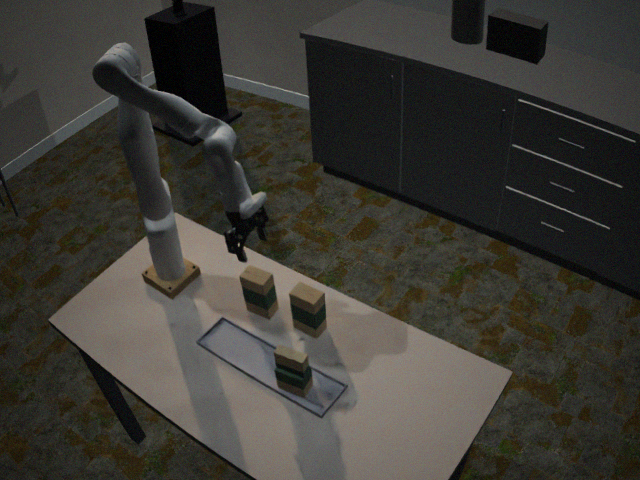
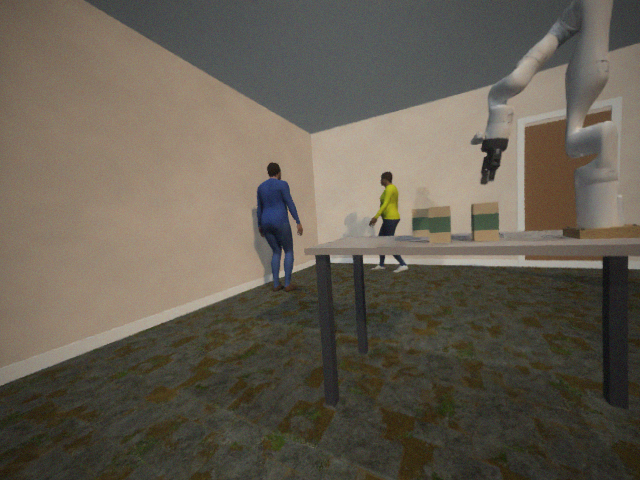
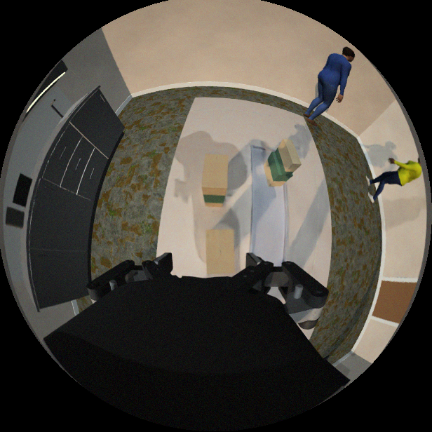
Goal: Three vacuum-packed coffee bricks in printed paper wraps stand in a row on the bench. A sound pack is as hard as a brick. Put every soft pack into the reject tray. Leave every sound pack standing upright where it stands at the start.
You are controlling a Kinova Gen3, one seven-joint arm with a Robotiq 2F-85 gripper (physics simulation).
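Places are measured from the arm's base along level axes (x left, y ahead, z down), in centimetres.
Where they show: gripper, fingertip midpoint: (image 1: 254, 250) (image 2: 486, 183); arm's base at its link origin: (image 1: 170, 269) (image 2: 598, 226).
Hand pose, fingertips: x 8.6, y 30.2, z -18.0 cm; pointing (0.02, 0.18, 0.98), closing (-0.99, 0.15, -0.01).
Each offset is from my fingertips to the centre of the thing. Level surfaces: height alone.
A tan pack with a green band @(dx -1.3, dy +0.8, dz +14.3 cm) (image 1: 258, 297) (image 2: 484, 222) (image 3: 220, 250) stands upright nearest the robot base. A second such pack @(dx +1.5, dy +15.7, dz +14.3 cm) (image 1: 308, 310) (image 2: 439, 224) (image 3: 215, 175) stands upright farther along the row. The third pack @(dx -16.1, dy +25.1, dz +14.0 cm) (image 1: 293, 370) (image 2: 420, 223) (image 3: 281, 162) stands in the reject tray @(dx -15.2, dy +15.2, dz +22.2 cm) (image 1: 232, 345) (image 3: 267, 225), toward its far end. Its sides look pinched in at the green band; the two row packs look straight-sided. My gripper (image 1: 253, 249) (image 2: 487, 180) (image 3: 208, 261) is open and empty, above the pack nearest the base and clear of its top.
The arm's wooden base block (image 1: 172, 284) (image 2: 599, 232) stands at one end of the bench @(dz +21.3 cm) (image 1: 423, 392) (image 2: 372, 248). A dark cabinet (image 1: 356, 108) (image 3: 60, 215) stands away from the bench. Two people, one in blue (image 2: 276, 211) (image 3: 331, 77) and one in yellow (image 2: 390, 201) (image 3: 407, 172), are beyond it.
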